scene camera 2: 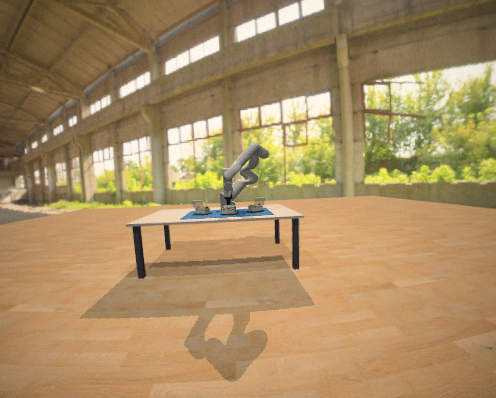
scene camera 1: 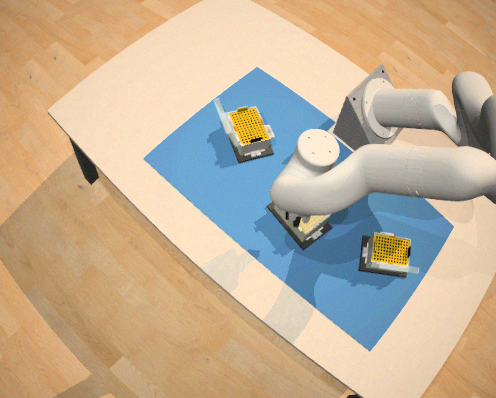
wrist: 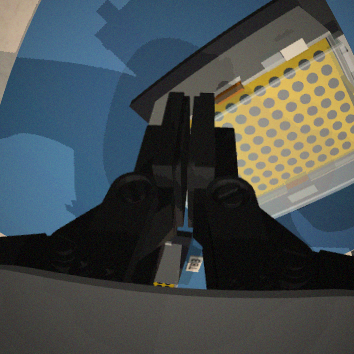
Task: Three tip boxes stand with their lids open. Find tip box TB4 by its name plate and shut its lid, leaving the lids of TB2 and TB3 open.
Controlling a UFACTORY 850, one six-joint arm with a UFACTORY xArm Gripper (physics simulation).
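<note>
Three tip boxes with yellow racks stand on the blue mat (scene camera 1: 200, 175). The middle tip box (scene camera 1: 318, 231) (scene camera 2: 229, 210) (wrist: 282, 122) has its clear lid lying over the rack; whether it is fully down I cannot tell. The upper-left box (scene camera 1: 249, 126) and the right box (scene camera 1: 391, 249) have lids standing open; both raised lids (scene camera 2: 199, 204) (scene camera 2: 259, 201) show in scene camera 2. A small name plate (wrist: 194, 263), blurred but perhaps TB3, shows beyond the fingers. The middle box's plate is not readable. My gripper (scene camera 1: 297, 221) (wrist: 192, 123) is shut and empty over the middle box's edge.
The arm (scene camera 1: 415, 172) (scene camera 2: 242, 167) reaches over the mat and hides part of the middle box. The arm's base (scene camera 1: 352, 112) stands by the mat's upper-right edge. The pale table (scene camera 1: 125, 100) (scene camera 2: 155, 218) extends around the mat.
</note>
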